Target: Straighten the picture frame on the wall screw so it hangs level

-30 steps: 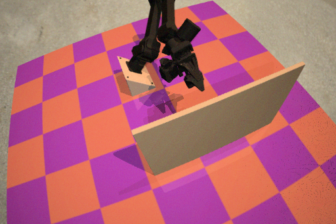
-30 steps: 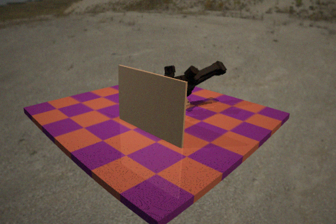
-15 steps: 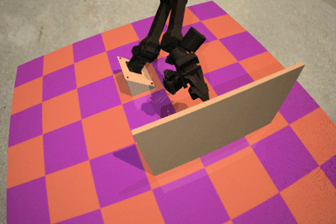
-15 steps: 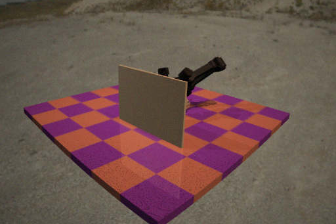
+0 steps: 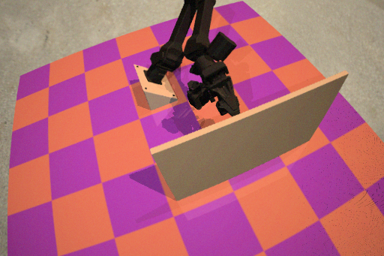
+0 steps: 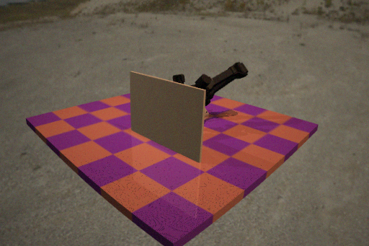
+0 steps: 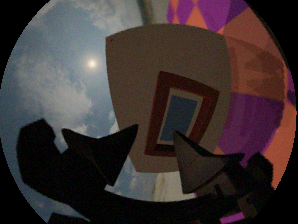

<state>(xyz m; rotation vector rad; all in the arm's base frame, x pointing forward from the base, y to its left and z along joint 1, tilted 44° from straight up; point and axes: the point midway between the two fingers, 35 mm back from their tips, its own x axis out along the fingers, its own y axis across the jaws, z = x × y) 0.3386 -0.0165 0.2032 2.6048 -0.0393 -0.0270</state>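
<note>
Right now my gripper tip is 5 cm short of the picture frame, 1 cm to the right of it and 5 cm above it. From my gripper tip the other things lie so: wall panel (6 cm ahead, 2 cm to the left, 6 cm below).
</note>
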